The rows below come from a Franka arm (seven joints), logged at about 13 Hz.
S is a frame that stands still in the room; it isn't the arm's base.
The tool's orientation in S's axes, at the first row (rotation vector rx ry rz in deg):
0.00, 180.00, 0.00
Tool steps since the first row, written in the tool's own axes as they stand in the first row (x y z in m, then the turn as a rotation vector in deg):
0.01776, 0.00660, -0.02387, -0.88, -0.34, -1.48
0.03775, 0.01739, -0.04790, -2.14, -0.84, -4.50
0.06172, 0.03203, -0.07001, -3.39, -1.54, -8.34
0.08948, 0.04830, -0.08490, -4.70, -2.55, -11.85
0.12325, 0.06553, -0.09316, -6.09, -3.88, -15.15
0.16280, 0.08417, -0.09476, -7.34, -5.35, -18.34
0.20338, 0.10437, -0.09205, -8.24, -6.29, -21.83
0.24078, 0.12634, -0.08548, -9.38, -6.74, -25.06
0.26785, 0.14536, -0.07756, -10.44, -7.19, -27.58
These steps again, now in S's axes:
-0.01776, 0.00660, 0.02387, 0.88, -0.34, 1.48
-0.03775, 0.01739, 0.04790, 2.14, -0.84, 4.50
-0.06172, 0.03203, 0.07001, 3.39, -1.54, 8.34
-0.08948, 0.04830, 0.08490, 4.70, -2.55, 11.85
-0.12325, 0.06553, 0.09316, 6.09, -3.88, 15.15
-0.16280, 0.08417, 0.09476, 7.34, -5.35, 18.34
-0.20338, 0.10437, 0.09205, 8.24, -6.29, 21.83
-0.24078, 0.12634, 0.08548, 9.38, -6.74, 25.06
-0.26785, 0.14536, 0.07756, 10.44, -7.19, 27.58

